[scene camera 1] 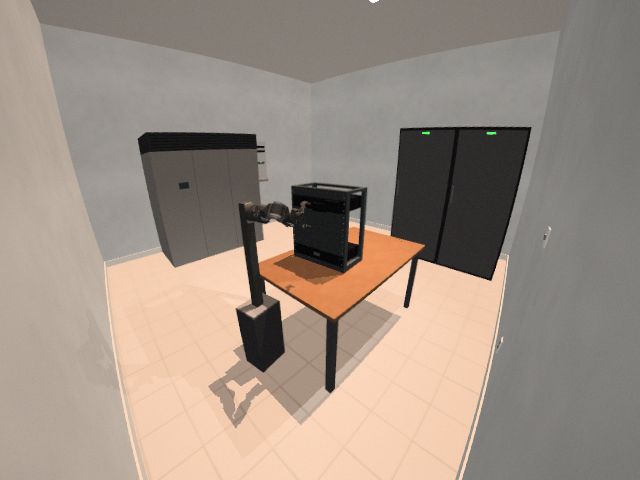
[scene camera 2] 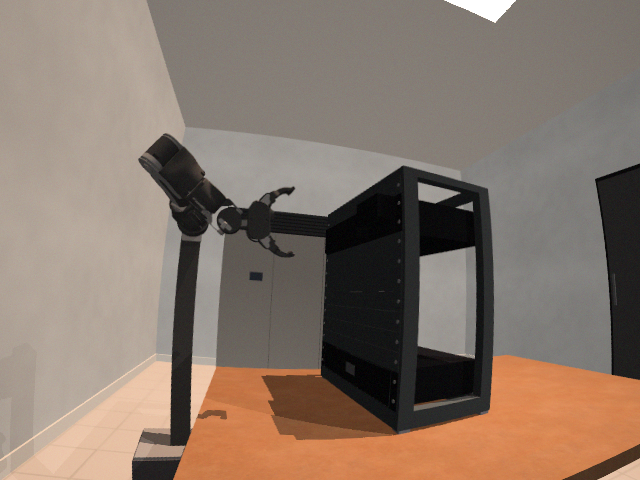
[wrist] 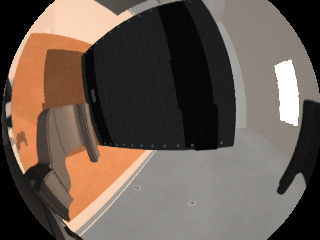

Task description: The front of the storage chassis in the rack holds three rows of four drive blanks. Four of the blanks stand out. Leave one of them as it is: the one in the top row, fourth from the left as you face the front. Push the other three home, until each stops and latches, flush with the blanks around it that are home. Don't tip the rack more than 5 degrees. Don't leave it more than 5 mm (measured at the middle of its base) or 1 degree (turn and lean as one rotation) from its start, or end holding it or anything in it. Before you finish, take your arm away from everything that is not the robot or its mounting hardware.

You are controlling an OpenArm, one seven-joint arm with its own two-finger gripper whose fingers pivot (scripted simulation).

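Observation:
A dark pedestal (scene camera 1: 262, 337) appears in the scene. The gripper (scene camera 2: 293, 222) is visible too, and the wrist camera has a sight of the gripper (wrist: 174, 148) as well.

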